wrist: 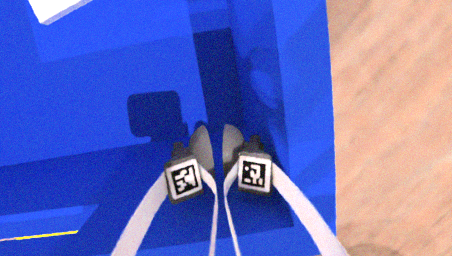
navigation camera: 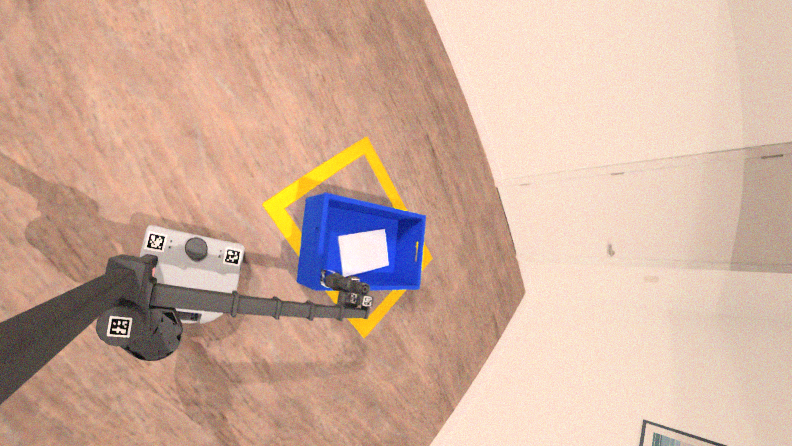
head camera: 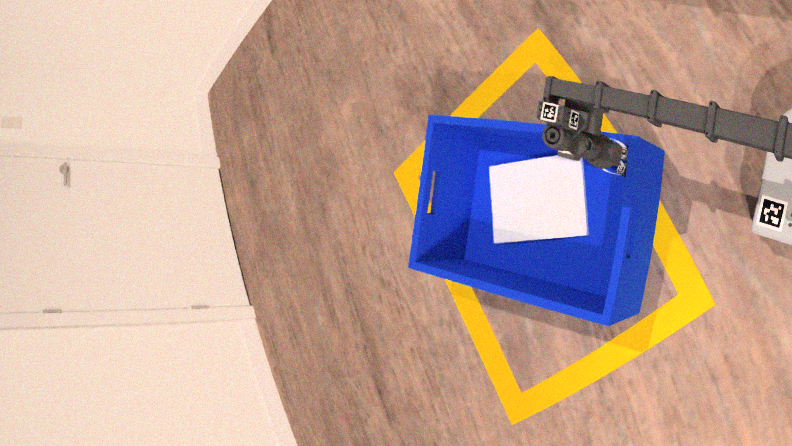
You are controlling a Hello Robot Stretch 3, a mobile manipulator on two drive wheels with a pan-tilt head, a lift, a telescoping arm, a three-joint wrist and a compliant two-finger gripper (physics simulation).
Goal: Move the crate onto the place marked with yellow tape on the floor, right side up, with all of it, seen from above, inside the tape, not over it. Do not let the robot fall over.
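Seen in the pictures: gripper, fingertip midpoint: (wrist: 217,144); robot's base, origin of the base link: (navigation camera: 195,247).
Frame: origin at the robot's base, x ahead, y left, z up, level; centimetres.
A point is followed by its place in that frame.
Note:
The blue crate (head camera: 554,271) @[x 29.8, y -69.6, z 1.9 cm] (navigation camera: 318,238) @[x 13.3, y -43.8, z 21.0 cm] (wrist: 100,75) @[x 12.3, y -55.5, z 1.9 cm] stands right side up on the floor, askew across the yellow tape (head camera: 692,299) @[x 24.6, y -28.9, z 0.1 cm] (navigation camera: 279,213) @[x 21.8, y -31.3, z 0.1 cm] (wrist: 47,235). It overlaps the tape on several sides; in the head view its left end covers part of the left corner. A white block (head camera: 537,199) @[x 13.2, y -79.3, z 3.3 cm] (navigation camera: 363,252) @[x 12.6, y -78.5, z 3.2 cm] (wrist: 57,7) @[x 15.5, y -63.6, z 3.3 cm] lies inside it. My gripper (head camera: 623,160) @[x -1.8, y -49.5, z 14.0 cm] (navigation camera: 324,277) @[x -1.8, y -49.5, z 14.0 cm] (wrist: 217,144) @[x -1.8, y -49.5, z 14.0 cm] is nearly shut with a narrow empty gap, low at the crate's end nearest my base, beside a corner. Whether the fingertips touch that wall is hard to tell.
My arm (head camera: 681,113) @[x -10.3, y -28.1, z 49.7 cm] (navigation camera: 266,307) @[x -10.1, y -19.6, z 50.0 cm] reaches over the crate's long side from my base (head camera: 778,177) @[x -7.4, y -13.3, z 16.0 cm] (navigation camera: 193,277) @[x -9.8, y -1.1, z 16.0 cm]. A pale wall with door panels (head camera: 110,232) @[x 68.2, y -238.5, z 69.1 cm] (navigation camera: 609,221) @[x 66.3, y -240.5, z 92.8 cm] stands beyond the crate's far end. A picture frame (navigation camera: 642,432) @[x -76.0, y -222.0, z 126.5 cm] hangs at the lower right.

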